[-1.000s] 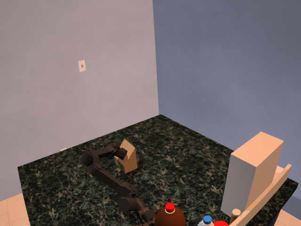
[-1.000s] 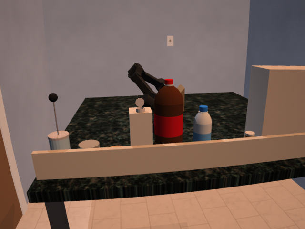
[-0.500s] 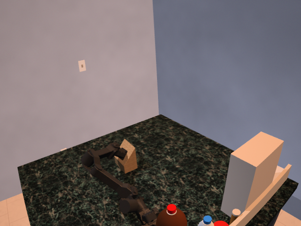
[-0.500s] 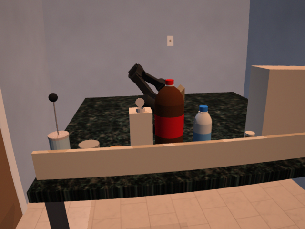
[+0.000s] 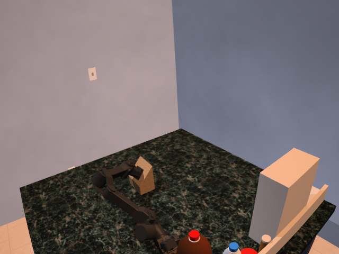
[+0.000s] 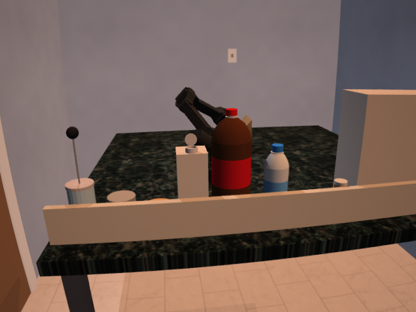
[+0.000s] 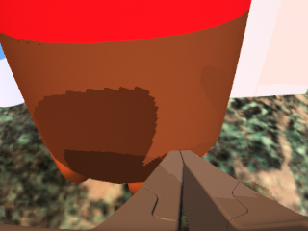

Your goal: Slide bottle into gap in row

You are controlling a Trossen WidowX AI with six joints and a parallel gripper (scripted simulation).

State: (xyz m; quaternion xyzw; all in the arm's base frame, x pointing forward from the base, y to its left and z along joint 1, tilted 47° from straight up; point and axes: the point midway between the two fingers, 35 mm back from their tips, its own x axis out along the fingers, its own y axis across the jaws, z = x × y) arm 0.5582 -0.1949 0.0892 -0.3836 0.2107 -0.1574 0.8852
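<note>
Now: hand 90 mm below the cola bottle, 90 mm short of it and 10 mm to the right of it. The rest, counted from my hand: water bottle (160 mm ahead, 120 mm to the left, 50 mm above); then red lid (230 mm to the left, 160 mm ahead, 30 mm below); then rail (200 mm ahead, 170 mm to the left, 10 mm below).
</note>
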